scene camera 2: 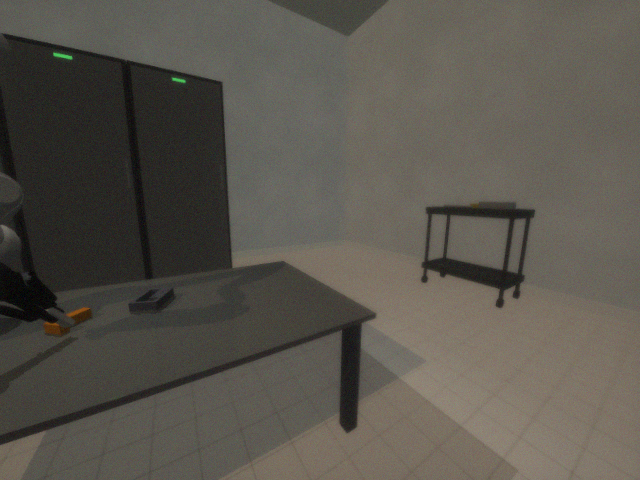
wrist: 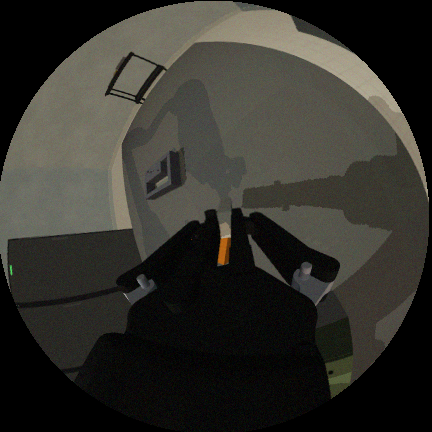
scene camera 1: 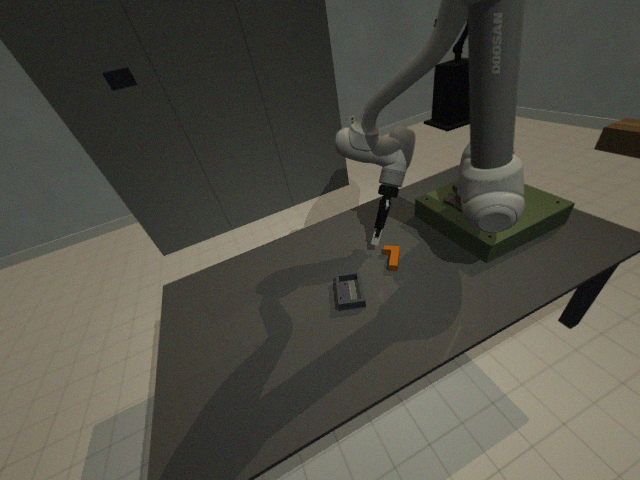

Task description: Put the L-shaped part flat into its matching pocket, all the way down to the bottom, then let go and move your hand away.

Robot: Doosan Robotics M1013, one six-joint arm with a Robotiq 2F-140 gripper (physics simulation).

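Frame: origin at the arm's base, x up, y left, z back, level; millimetres.
Seen in the pictures: gripper, between the fingertips: (scene camera 2: pixel 70 324) (wrist: pixel 226 206) (scene camera 1: pixel 374 244).
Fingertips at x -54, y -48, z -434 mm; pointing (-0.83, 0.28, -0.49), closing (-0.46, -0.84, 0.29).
Note:
Pixels of each thing's top centre, then the offset from my fingertips to it. "spot": a spot on its surface instead. Level surfaces: height alone.
- orange L-shaped part, centre of its top: (scene camera 1: pixel 390 255) (scene camera 2: pixel 72 315) dx -6, dy +81, dz +25 mm
- dark table, height of its surface: dx -36 mm
- orange part, a spot on its surface: (wrist: pixel 223 250) spot: dx -6, dy +43, dz +60 mm
- grey block with the pocket, centre of its top: (wrist: pixel 154 176) (scene camera 1: pixel 349 286) (scene camera 2: pixel 152 294) dx +1, dy +156, dz -180 mm
The orange L-shaped part (scene camera 1: pixel 392 256) (scene camera 2: pixel 78 313) lies flat on the dark table (scene camera 1: pixel 258 387) (scene camera 2: pixel 232 330), near the robot's base. My gripper (scene camera 1: pixel 373 242) (scene camera 2: pixel 63 321) (wrist: pixel 226 206) is shut, with its tips down at the table just left of the part. In the wrist view a sliver of the orange part (wrist: pixel 223 250) shows in the narrow gap behind the closed fingers. The grey block with the pocket (scene camera 1: pixel 349 291) (scene camera 2: pixel 151 299) (wrist: pixel 165 173) sits on the table a short way in front of the part, with nothing in it.
The arm stands on a green base plate (scene camera 1: pixel 542 207) at the table's back right. Tall dark cabinets (scene camera 1: pixel 207 129) (scene camera 2: pixel 103 170) stand behind the table. A black cart (scene camera 2: pixel 478 210) stands across the room by the far wall.

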